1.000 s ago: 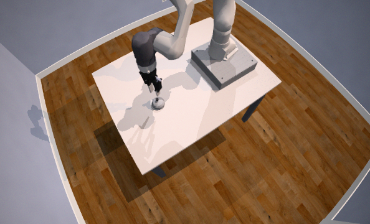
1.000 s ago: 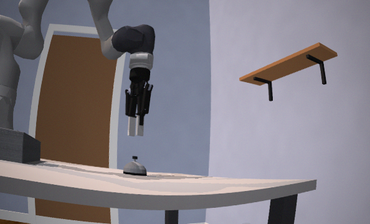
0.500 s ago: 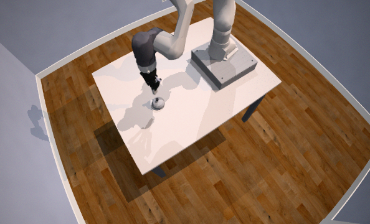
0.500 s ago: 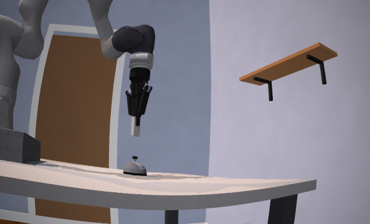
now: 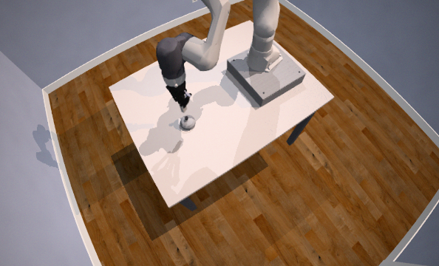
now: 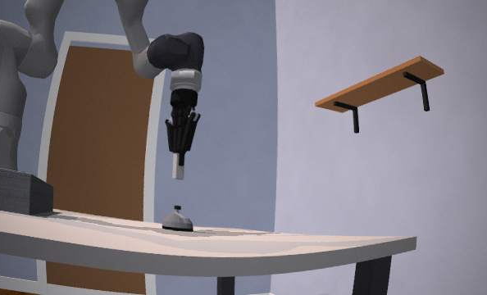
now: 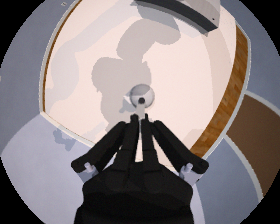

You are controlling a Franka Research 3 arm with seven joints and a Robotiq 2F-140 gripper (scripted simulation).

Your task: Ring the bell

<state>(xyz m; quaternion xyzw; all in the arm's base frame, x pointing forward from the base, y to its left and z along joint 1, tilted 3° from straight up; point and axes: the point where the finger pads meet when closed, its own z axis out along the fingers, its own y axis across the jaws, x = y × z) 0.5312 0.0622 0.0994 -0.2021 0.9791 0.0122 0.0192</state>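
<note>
Now: the dark button 11 cm below my hand. From my hand the other things lie so: bell (13 cm below).
</note>
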